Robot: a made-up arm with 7 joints.
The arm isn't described. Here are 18 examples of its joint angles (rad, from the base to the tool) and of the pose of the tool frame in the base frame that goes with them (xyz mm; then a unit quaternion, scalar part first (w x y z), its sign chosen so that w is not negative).
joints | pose
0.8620 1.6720 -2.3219 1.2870 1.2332 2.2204 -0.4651 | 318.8 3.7 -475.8 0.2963 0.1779 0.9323 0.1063
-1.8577 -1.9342 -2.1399 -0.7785 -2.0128 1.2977 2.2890 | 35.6 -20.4 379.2 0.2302 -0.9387 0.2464 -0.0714
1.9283 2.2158 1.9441 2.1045 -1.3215 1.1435 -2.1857 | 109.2 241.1 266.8 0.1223 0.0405 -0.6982 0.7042
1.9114 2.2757 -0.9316 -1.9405 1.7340 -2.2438 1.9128 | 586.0 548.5 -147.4 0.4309 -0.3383 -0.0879 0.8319
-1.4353 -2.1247 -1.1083 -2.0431 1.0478 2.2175 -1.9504 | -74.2 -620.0 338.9 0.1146 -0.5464 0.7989 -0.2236
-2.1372 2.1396 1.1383 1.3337 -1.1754 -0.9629 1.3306 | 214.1 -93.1 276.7 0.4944 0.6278 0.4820 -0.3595
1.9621 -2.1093 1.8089 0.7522 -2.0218 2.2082 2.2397 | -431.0 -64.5 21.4 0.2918 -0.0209 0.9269 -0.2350
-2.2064 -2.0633 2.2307 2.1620 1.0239 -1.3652 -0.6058 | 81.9 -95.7 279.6 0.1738 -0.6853 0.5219 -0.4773
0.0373 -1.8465 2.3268 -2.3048 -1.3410 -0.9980 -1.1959 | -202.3 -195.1 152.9 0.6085 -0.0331 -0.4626 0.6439
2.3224 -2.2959 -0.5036 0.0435 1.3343 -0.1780 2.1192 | -247.0 256.2 303.5 0.4072 -0.7350 0.4730 -0.2651
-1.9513 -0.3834 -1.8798 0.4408 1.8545 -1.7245 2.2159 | 100.7 469.1 522.9 0.2694 -0.3094 -0.7981 0.4413
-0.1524 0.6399 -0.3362 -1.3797 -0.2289 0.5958 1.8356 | 284.9 -278.6 319.2 0.5000 0.2344 -0.5657 -0.6124
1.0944 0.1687 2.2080 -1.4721 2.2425 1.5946 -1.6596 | 17.0 -488.8 236.8 0.0758 0.1064 -0.9753 0.1780
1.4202 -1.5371 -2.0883 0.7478 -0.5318 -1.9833 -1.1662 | -101.3 128.5 -93.2 0.4560 0.1934 0.4887 0.7182
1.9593 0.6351 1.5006 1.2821 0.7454 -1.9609 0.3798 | 285.7 -168.2 82.5 0.3241 0.1131 -0.3285 -0.8799
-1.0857 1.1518 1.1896 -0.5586 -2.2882 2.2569 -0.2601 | 567.3 -100.9 480.4 0.8730 -0.1300 -0.4556 -0.1158
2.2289 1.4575 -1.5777 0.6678 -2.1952 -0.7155 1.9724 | 735.5 245.1 40.1 0.2850 -0.7031 0.3826 0.5274
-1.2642 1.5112 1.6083 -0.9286 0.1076 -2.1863 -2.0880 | 236.5 155.2 66.8 0.1318 0.1324 -0.3908 -0.9013
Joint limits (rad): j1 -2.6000..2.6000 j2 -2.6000..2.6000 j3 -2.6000..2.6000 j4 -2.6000..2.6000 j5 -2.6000..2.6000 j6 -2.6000..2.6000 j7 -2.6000..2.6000
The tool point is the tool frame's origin. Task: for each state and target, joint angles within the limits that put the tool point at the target. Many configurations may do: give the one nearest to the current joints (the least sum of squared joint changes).
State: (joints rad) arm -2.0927 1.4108 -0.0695 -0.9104 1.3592 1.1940 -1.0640
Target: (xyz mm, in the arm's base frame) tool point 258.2 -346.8 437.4
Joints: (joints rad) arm -1.5081 1.9065 -0.4457 -0.5482 1.6055 0.9276 -1.3409
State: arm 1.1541 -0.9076 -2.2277 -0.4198 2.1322 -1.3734 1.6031
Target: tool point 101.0 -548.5 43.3
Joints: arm 0.7670 -0.6319 -1.9094 -0.2389 2.3417 -1.4314 1.8341
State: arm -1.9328 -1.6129 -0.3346 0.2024 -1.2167 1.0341 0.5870
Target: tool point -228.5 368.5 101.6
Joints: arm -2.3726 -1.3625 -0.0776 0.3458 -1.4034 0.8515 0.8934
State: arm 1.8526 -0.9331 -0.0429 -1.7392 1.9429 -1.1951 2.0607
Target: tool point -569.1 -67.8 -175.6
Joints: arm 1.9078 -1.3425 -0.0205 -1.8012 2.0124 -1.5915 2.3239
